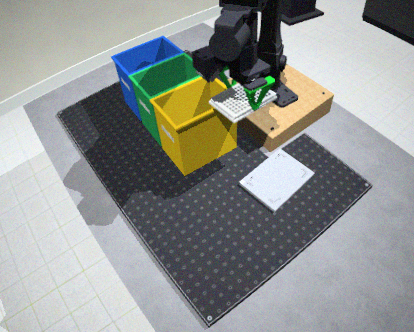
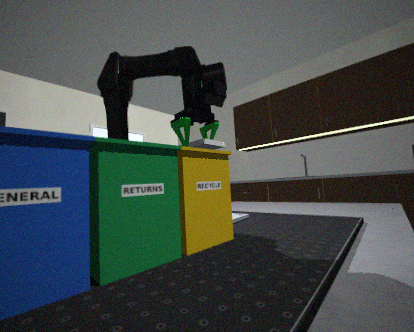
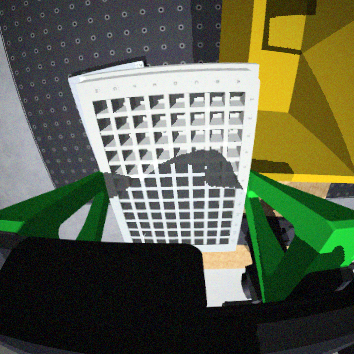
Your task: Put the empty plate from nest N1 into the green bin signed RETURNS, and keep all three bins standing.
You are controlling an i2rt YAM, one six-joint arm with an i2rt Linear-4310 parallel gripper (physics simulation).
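Frame: origin at the arm's base, x ahead, y left, z up, level; metres.
Seen in the pictures: gripper, fingertip midpoint: point(image 1: 243, 99) point(image 3: 175, 177).
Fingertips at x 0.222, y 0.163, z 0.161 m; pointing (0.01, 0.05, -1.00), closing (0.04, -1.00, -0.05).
Note:
A point is followed by its place in that frame.
The white gridded plate point(image 1: 226, 111) {z 0.172, x 0.281, y 0.185 m} point(image 2: 216, 144) {z 0.162, x 0.285, y 0.175 m} point(image 3: 165, 76) {z 0.173, x 0.282, y 0.170 m} has empty wells and is held up roughly level. My gripper point(image 1: 243, 95) {z 0.161, x 0.222, y 0.163 m} point(image 2: 198, 141) {z 0.161, x 0.222, y 0.163 m} point(image 3: 175, 177) {z 0.161, x 0.222, y 0.163 m} is shut on it, with one green finger at each long side. The plate is beside the yellow bin, at about the height of its rim or slightly above. The green bin point(image 1: 146, 112) {z 0.035, x 0.380, y -0.066 m} point(image 2: 140, 230) {z 0.000, x 0.381, y -0.077 m} signed RETURNS stands upright between the blue bin point(image 1: 129, 95) {z 0.018, x 0.386, y -0.190 m} point(image 2: 45, 245) {z 0.004, x 0.385, y -0.181 m} and the yellow bin point(image 1: 210, 145) {z 0.008, x 0.287, y 0.117 m} point(image 2: 207, 220) {z -0.007, x 0.376, y 0.051 m} point(image 3: 275, 90) {z -0.053, x 0.241, y 0.025 m}, both upright too. The green bin's floor is hidden.
A flat white pad point(image 1: 277, 180) {z -0.044, x 0.186, y 0.273 m} point(image 2: 241, 217) {z -0.047, x 0.256, y 0.290 m} with corner marks lies on the dark dotted mat point(image 1: 200, 240) {z -0.055, x 0.433, y 0.304 m} point(image 2: 240, 295) {z -0.055, x 0.515, y -0.031 m} point(image 3: 40, 50) {z -0.055, x 0.291, y 0.387 m}. The wooden base block point(image 1: 305, 102) {z 0.000, x -0.041, y 0.120 m} stands behind the plate, under the arm. The yellow bin's rim is close to the plate's side.

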